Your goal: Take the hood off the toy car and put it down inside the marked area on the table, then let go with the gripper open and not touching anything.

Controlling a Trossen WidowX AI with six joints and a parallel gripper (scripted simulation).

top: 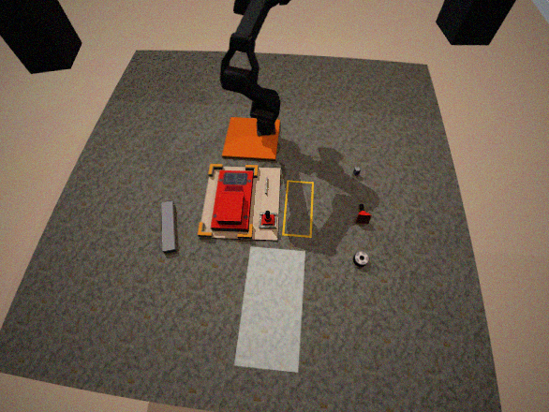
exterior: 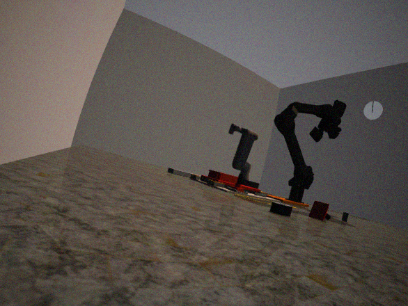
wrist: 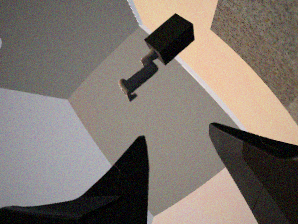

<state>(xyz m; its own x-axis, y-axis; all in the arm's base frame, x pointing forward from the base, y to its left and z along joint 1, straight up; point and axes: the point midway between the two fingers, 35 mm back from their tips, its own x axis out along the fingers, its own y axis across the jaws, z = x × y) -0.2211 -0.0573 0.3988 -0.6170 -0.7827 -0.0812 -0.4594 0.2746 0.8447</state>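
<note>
The grey mount lies 60 cm ahead of my gripper tip, 7 cm to the left of it and 37 cm below it. Also, from my gripper tip: grey bar: 59 cm ahead, 22 cm to the right, 40 cm below.
</note>
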